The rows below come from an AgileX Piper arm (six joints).
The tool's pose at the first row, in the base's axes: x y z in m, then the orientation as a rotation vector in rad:
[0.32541, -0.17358, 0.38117, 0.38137, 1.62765, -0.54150]
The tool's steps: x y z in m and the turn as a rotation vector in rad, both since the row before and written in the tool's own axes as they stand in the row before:
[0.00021, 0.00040, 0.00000, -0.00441, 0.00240, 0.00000]
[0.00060, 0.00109, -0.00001, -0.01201, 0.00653, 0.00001]
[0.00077, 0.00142, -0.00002, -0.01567, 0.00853, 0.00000]
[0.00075, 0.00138, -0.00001, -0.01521, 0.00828, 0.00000]
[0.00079, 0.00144, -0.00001, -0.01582, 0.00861, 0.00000]
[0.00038, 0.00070, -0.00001, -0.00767, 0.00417, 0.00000]
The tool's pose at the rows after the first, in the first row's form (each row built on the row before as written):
[0.32560, -0.17326, 0.38091, 0.37888, 1.63091, -0.53756]
[0.32610, -0.17238, 0.38018, 0.37209, 1.63974, -0.52680]
[0.32673, -0.17122, 0.37924, 0.36320, 1.65120, -0.51272]
[0.32732, -0.17008, 0.37833, 0.35454, 1.66225, -0.49900]
[0.32791, -0.16888, 0.37738, 0.34549, 1.67366, -0.48468]
[0.32818, -0.16829, 0.37692, 0.34109, 1.67916, -0.47772]

